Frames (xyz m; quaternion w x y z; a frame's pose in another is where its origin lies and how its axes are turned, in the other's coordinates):
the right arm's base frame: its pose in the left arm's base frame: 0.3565 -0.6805 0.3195 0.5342 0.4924 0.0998 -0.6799
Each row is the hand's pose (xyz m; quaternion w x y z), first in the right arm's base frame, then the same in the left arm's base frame.
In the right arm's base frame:
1: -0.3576 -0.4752 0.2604 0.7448 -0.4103 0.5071 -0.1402
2: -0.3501 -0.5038 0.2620 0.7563 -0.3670 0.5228 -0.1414
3: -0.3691 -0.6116 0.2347 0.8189 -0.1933 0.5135 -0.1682
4: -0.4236 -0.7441 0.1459 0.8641 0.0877 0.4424 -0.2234
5: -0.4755 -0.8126 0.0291 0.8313 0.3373 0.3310 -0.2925
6: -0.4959 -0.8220 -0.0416 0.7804 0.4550 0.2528 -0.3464
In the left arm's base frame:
1: -0.2018 -0.4337 0.5405 0.4540 0.4784 0.6932 -0.2907
2: -0.2259 -0.4277 0.5243 0.4364 0.5177 0.6739 -0.2957
3: -0.3005 -0.3536 0.4835 0.3670 0.6323 0.5703 -0.3745
4: -0.3628 -0.2064 0.4301 0.2224 0.7508 0.3729 -0.4977
5: -0.3564 -0.0684 0.3858 0.0461 0.7854 0.1745 -0.5921
6: -0.3255 -0.0050 0.3629 0.0679 -0.7646 -0.0741 0.6366

